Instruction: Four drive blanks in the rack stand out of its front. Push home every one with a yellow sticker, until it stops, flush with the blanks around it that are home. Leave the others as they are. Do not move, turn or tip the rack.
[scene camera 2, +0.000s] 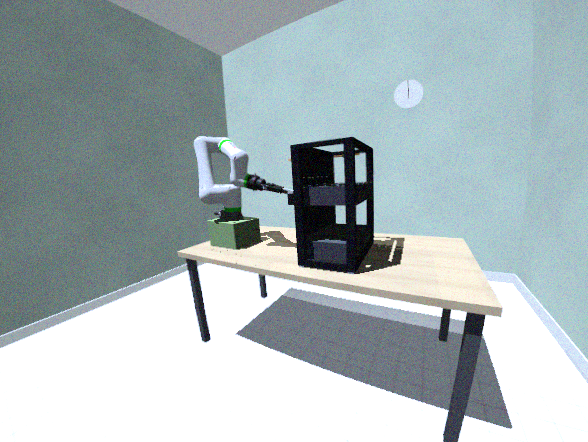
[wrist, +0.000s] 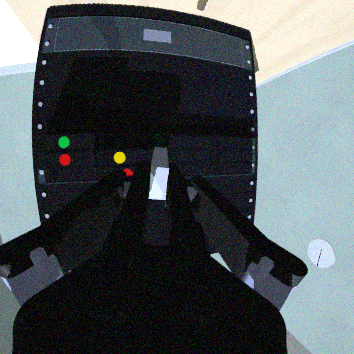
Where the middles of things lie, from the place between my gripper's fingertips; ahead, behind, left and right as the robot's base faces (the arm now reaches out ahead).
The black rack (scene camera 2: 318, 236) lies 25 cm ahead of my hand, 3 cm to the left of it and 6 cm below it.
